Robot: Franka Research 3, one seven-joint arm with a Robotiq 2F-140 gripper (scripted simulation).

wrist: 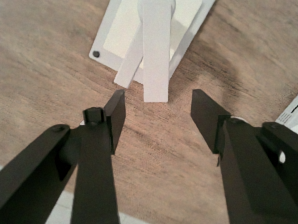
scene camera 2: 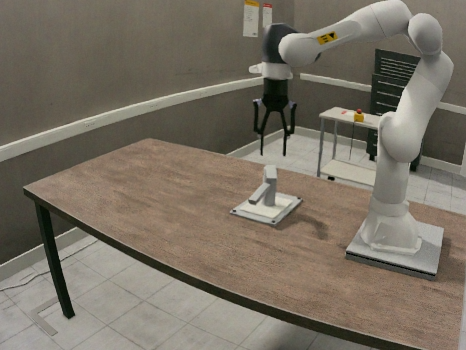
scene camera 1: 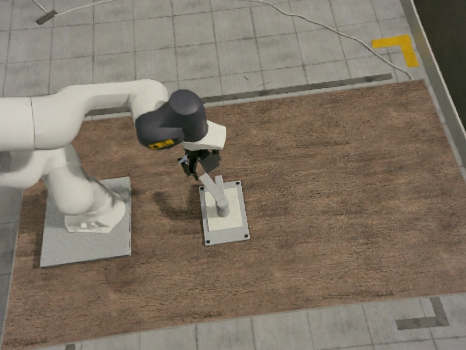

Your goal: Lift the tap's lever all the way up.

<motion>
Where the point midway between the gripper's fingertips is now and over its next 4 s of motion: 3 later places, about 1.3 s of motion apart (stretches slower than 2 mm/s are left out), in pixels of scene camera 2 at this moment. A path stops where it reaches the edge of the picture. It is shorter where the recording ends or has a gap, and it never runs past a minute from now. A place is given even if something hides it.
The gripper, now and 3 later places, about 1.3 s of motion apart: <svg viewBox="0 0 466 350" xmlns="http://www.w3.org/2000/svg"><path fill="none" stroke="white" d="M272 154L273 167L272 173L271 184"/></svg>
</motion>
